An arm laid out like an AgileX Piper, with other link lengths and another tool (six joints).
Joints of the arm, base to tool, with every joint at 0 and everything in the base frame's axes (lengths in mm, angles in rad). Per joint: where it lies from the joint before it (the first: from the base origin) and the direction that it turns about. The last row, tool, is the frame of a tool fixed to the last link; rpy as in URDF.
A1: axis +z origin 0 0 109.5
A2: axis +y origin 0 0 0
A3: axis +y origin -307.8 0 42.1
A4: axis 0.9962 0 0.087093 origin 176 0 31.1
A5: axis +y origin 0 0 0
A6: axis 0.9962 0 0.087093 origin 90.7 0 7.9
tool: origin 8 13 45.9 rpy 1.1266 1.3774 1.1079
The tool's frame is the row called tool.
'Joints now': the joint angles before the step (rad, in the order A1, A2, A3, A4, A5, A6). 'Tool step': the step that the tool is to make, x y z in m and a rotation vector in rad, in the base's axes. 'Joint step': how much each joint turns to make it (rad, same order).
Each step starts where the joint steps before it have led.
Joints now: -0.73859 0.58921 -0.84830 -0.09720 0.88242 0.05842
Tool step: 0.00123 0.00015 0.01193 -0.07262 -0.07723 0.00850
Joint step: 0.00007 -0.00001 0.00001 -0.00043 -0.10632 0.00249
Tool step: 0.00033 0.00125 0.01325 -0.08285 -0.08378 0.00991
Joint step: -0.00010 0.00001 -0.00003 -0.00183 -0.11822 0.00087
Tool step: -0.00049 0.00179 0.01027 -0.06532 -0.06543 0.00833
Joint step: 0.00008 -0.00001 0.00005 -0.00131 -0.09285 0.00013
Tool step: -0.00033 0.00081 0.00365 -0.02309 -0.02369 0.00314
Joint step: -0.00006 0.00003 -0.00004 0.00011 -0.03322 -0.00009
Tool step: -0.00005 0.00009 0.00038 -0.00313 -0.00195 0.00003
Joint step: -0.00006 -0.00003 0.00000 -0.00079 -0.00354 -0.00014
